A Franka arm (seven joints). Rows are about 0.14 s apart.
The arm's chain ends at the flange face. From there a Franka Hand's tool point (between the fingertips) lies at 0.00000 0.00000 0.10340 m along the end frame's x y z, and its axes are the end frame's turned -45 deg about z.
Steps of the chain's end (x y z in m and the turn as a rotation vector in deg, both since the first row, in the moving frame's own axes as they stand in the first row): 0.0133, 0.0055, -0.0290, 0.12, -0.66, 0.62; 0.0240, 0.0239, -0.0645, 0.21, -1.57, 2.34; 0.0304, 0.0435, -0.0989, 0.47, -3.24, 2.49; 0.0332, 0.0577, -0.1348, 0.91, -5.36, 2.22; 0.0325, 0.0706, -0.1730, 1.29, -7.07, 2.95; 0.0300, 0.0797, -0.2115, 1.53, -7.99, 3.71
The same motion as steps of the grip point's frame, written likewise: 0.0048, 0.0123, -0.0290, 0.55, -0.38, 0.62; -0.0016, 0.0316, -0.0645, 1.26, -0.96, 2.34; -0.0127, 0.0474, -0.0991, 2.62, -1.96, 2.49; -0.0228, 0.0562, -0.1353, 4.43, -3.15, 2.22; -0.0340, 0.0621, -0.1738, 5.91, -4.09, 2.95; -0.0430, 0.0652, -0.2125, 6.73, -4.57, 3.71
